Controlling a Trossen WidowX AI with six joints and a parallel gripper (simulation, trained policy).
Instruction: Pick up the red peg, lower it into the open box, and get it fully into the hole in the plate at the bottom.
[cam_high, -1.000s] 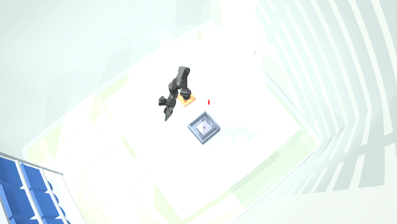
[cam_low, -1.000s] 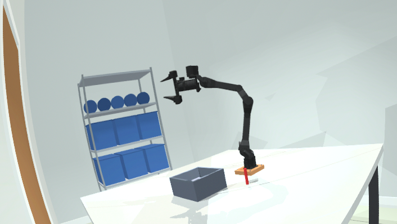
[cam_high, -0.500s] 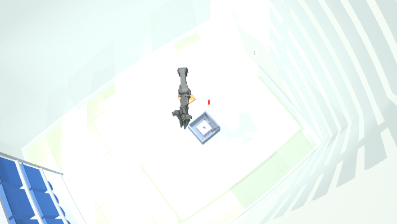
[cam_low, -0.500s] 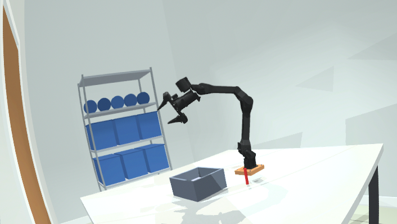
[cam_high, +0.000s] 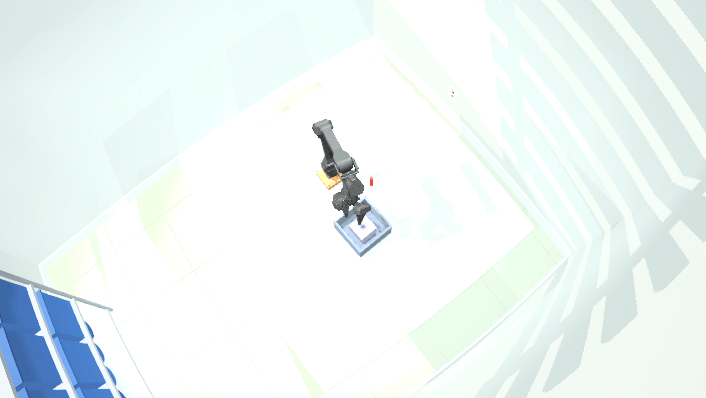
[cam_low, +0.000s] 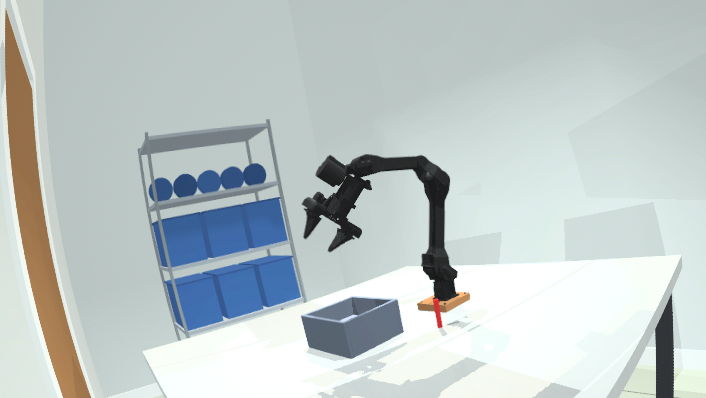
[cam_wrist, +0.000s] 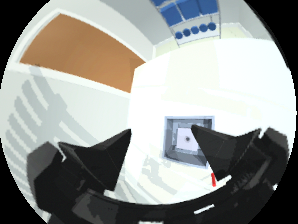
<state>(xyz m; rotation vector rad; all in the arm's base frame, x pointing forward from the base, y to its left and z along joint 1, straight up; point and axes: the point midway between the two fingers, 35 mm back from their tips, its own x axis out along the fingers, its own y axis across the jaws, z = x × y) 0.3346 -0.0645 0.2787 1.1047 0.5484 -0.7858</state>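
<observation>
Now: gripper tip 200 mm past the red peg, 210 mm to the right of it and 240 mm above it. Also, from my gripper tip: grey box: 20 mm behind, 60 mm to the left, 250 mm below.
</observation>
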